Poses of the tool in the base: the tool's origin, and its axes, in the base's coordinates. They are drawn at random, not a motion.
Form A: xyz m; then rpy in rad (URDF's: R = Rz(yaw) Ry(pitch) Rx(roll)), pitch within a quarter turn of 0, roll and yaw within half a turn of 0.
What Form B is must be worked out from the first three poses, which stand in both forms.
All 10 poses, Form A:
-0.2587, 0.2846, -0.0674, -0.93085, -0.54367, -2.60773
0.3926, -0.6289, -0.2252, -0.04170, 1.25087, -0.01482
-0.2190, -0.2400, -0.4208, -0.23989, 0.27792, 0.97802
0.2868, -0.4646, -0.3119, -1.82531, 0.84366, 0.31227
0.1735, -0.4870, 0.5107, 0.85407, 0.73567, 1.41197
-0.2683, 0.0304, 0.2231, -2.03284, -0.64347, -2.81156
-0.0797, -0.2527, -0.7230, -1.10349, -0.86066, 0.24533
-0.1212, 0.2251, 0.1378, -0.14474, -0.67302, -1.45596
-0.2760, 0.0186, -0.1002, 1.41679, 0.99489, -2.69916
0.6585, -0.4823, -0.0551, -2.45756, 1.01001, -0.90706
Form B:
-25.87, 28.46, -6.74, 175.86, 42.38, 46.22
39.26, -62.89, -22.52, 4.50, 71.61, -5.02
-21.90, -24.00, -42.08, 57.46, -2.76, -20.74
28.68, -46.46, -31.19, 43.99, -28.45, -100.97
17.35, -48.70, 51.07, 78.35, 54.51, -32.98
-26.83, 3.04, 22.31, 139.23, 2.12, 110.91
-7.97, -25.27, -72.30, -40.87, -33.24, -69.44
-12.12, 22.51, 13.78, -84.85, 4.16, -39.12
-27.60, 1.86, -10.02, 125.76, -32.64, -84.31
65.85, -48.23, -5.51, 70.79, 5.36, -114.46

